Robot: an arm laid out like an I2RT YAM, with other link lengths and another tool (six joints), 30 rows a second.
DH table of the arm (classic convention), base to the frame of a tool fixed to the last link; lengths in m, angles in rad. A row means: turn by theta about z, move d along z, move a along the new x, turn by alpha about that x. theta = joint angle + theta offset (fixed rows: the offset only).
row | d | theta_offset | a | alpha
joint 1 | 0.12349 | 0 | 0.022 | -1.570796
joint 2 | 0 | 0 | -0.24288 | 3.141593
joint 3 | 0 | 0.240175 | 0.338 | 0
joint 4 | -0.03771 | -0.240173 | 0.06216 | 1.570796
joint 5 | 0.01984 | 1.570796 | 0 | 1.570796
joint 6 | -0.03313 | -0.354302 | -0.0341 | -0.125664
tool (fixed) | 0.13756 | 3.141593 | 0 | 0
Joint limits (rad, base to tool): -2.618..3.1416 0..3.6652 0..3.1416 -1.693..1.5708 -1.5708..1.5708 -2.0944..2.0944
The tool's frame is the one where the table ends.
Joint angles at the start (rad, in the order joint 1, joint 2, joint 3, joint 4, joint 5, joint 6):
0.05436, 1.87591, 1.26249, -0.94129, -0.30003, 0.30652
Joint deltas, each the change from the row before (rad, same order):
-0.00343, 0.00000, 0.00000, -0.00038, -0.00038, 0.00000
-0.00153, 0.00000, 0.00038, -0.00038, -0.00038, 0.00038
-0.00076, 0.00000, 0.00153, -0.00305, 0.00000, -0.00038
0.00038, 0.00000, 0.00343, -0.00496, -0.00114, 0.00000
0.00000, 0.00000, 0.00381, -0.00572, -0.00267, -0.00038
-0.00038, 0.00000, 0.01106, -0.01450, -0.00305, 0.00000
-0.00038, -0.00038, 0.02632, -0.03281, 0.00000, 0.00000
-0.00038, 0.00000, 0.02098, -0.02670, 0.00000, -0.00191
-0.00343, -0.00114, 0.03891, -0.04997, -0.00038, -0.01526
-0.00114, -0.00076, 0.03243, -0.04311, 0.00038, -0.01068
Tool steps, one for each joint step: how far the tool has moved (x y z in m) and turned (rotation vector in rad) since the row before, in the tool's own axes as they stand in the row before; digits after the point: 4 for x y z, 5 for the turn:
-0.0012, 0.0002, -0.0004, -0.00067, 0.00072, 0.00332
-0.0005, 0.0002, -0.0003, -0.00047, 0.00056, 0.00178
-0.0001, -0.0001, -0.0006, 0.00123, 0.00015, 0.00078
0.0006, 0.0001, -0.0011, 0.00152, 0.00122, -0.00006
0.0006, 0.0000, -0.0013, 0.00169, 0.00276, -0.00016
0.0012, 0.0005, -0.0037, 0.00302, 0.00335, 0.00099
0.0024, 0.0011, -0.0086, 0.00570, 0.00055, 0.00216
0.0019, 0.0006, -0.0068, 0.00533, 0.00028, 0.00015
0.0025, 0.0003, -0.0134, 0.00838, -0.00024, -0.00903
0.0027, -0.0005, -0.0110, 0.00911, -0.00054, -0.00657

